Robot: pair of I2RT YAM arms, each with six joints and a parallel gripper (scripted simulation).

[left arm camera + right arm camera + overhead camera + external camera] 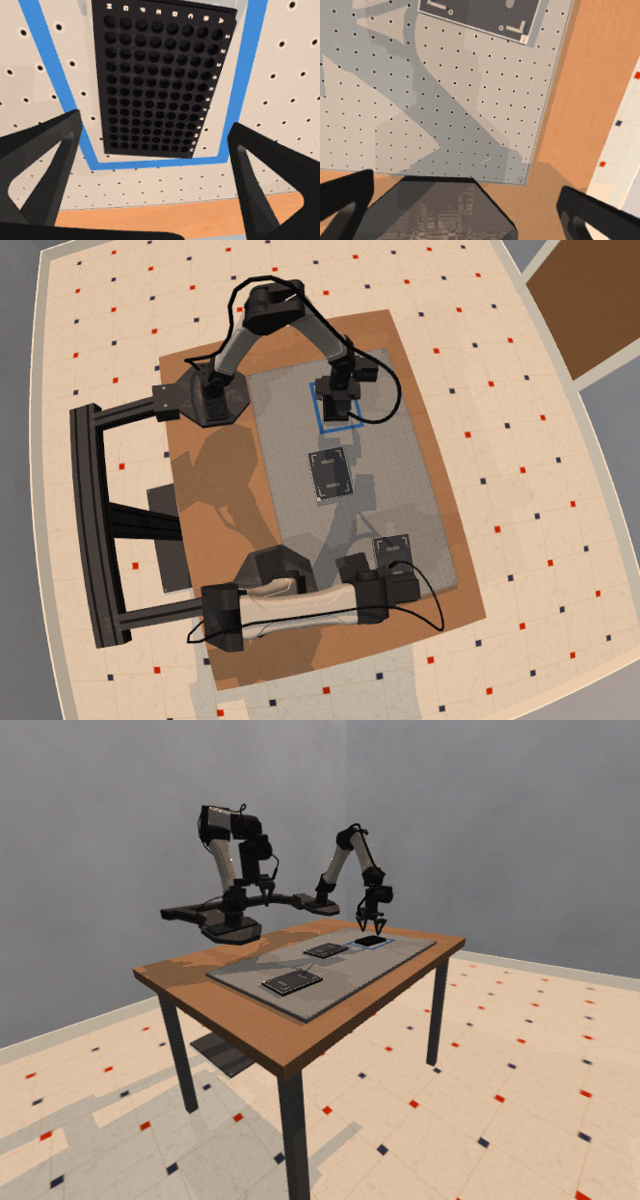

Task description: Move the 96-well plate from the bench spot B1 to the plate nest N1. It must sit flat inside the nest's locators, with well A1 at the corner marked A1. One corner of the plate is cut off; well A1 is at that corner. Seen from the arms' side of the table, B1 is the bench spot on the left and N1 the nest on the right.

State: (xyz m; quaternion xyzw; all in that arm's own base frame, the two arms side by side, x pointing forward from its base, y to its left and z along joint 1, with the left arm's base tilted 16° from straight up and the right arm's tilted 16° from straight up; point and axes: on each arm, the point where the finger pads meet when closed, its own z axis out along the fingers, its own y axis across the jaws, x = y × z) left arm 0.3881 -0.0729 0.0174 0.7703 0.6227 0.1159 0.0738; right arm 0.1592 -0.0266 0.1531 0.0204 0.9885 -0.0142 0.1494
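Observation:
Now: the black 96-well plate 40 mm below my left hand. From my left hand the other things lie so: dark nest: 100 mm behind, 230 mm to the right, 40 mm below; then nest N1: 10 mm behind, 560 mm to the right, 40 mm below; then A1 label: 80 mm behind, 620 mm to the right, 40 mm below.

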